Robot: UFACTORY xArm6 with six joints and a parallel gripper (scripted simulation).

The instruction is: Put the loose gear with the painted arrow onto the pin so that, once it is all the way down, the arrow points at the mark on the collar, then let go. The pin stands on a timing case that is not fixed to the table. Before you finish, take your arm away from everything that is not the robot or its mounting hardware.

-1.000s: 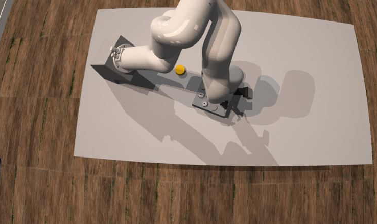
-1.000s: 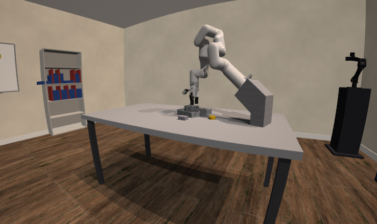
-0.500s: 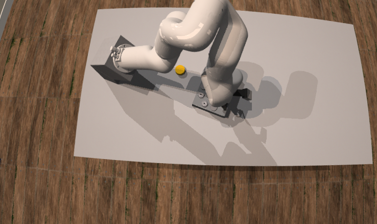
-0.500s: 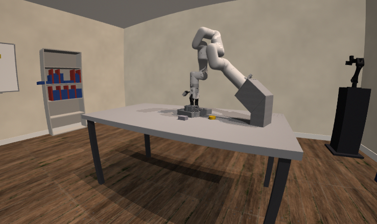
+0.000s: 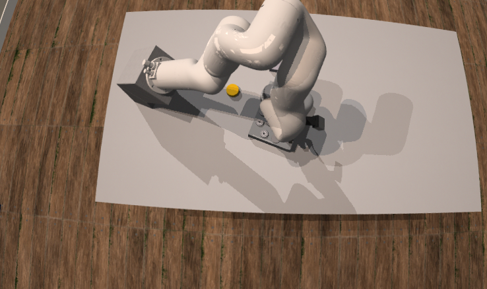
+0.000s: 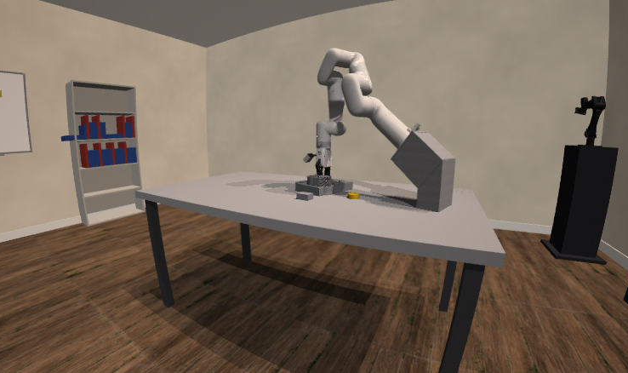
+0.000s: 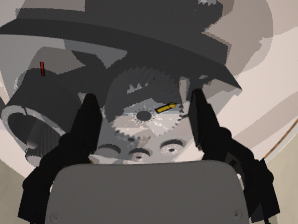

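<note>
The gear is 1 cm below my hand. The rest, counted from my hand: small grey block 27 cm to the left, 5 cm below, 4 cm behind; yellow disc 22 cm behind, 15 cm to the left, 5 cm below.
</note>
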